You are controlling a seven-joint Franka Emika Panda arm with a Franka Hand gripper.
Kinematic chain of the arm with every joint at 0, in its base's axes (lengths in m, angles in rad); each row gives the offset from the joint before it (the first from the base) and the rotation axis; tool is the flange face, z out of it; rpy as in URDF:
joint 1: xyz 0 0 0.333 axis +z
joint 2: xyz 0 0 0 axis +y
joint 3: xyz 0 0 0.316 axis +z
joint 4: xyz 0.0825 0 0 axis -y
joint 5: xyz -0.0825 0 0.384 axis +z
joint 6: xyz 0 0 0 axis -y
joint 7: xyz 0.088 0 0 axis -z
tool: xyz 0 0 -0.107 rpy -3.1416 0 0
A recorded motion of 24 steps. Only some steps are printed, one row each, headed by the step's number.
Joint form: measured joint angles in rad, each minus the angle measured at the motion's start. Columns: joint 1, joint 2, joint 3, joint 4, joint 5, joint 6, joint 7.
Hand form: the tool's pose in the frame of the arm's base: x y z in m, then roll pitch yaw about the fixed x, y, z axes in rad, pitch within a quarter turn. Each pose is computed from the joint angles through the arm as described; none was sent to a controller.
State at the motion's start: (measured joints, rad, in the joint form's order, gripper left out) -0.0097 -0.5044 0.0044 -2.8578 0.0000 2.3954 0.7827
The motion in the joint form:
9: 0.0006 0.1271 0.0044 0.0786 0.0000 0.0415 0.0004
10: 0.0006 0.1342 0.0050 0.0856 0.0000 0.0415 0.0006
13: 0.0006 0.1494 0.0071 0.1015 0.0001 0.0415 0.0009
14: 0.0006 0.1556 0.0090 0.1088 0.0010 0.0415 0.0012
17: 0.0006 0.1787 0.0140 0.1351 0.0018 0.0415 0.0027
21: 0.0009 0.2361 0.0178 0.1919 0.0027 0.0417 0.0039
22: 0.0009 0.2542 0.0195 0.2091 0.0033 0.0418 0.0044
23: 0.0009 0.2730 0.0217 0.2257 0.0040 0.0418 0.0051
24: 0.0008 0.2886 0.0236 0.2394 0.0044 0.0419 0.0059
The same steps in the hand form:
9: 0.3717 -0.0004 0.3253 -3.1192 -0.0271 -0.7843
10: 0.3740 -0.0002 0.3255 -3.1194 -0.0271 -0.7839
13: 0.3792 0.0006 0.3263 -3.1193 -0.0280 -0.7822
14: 0.3816 0.0013 0.3270 -3.1185 -0.0287 -0.7814
17: 0.3901 0.0032 0.3289 -3.1167 -0.0315 -0.7787
21: 0.4087 0.0051 0.3294 -3.1165 -0.0307 -0.7763
22: 0.4143 0.0059 0.3291 -3.1168 -0.0299 -0.7755
23: 0.4197 0.0069 0.3281 -3.1181 -0.0280 -0.7744
24: 0.4241 0.0078 0.3272 -3.1192 -0.0266 -0.7736

